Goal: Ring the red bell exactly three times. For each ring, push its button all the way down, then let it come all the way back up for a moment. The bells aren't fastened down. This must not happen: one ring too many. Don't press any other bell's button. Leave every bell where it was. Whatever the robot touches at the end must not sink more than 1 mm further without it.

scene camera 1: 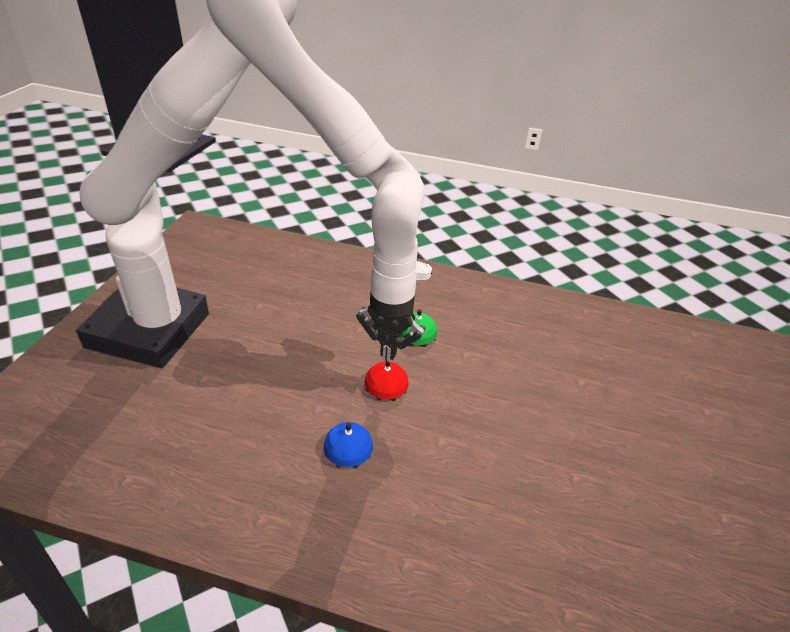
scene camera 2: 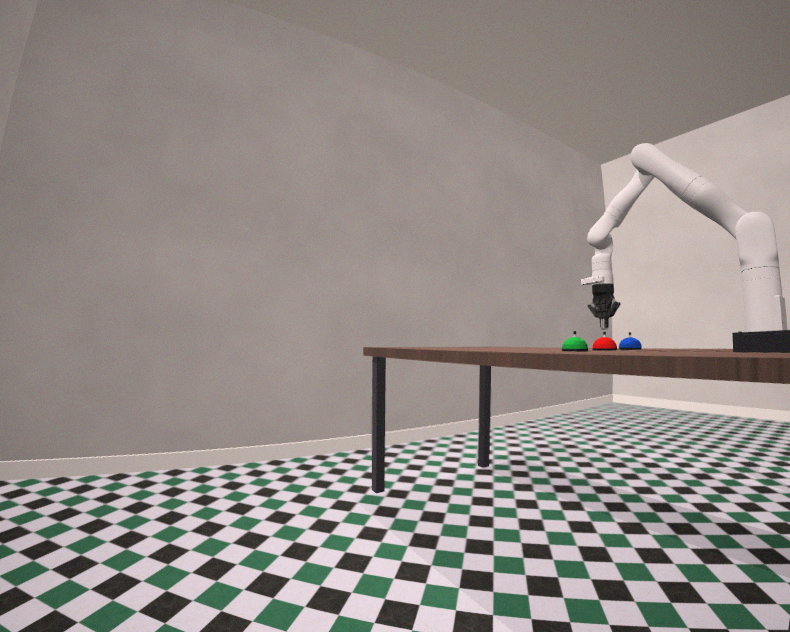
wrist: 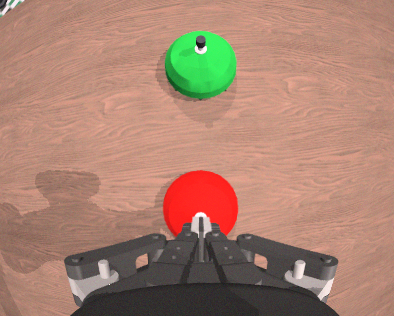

Labels:
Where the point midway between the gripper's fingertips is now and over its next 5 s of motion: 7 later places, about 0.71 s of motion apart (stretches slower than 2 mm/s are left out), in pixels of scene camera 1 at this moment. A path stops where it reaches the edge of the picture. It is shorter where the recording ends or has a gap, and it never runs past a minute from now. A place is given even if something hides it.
My gripper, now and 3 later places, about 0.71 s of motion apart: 388, 358; 388, 363; 387, 353; 388, 337

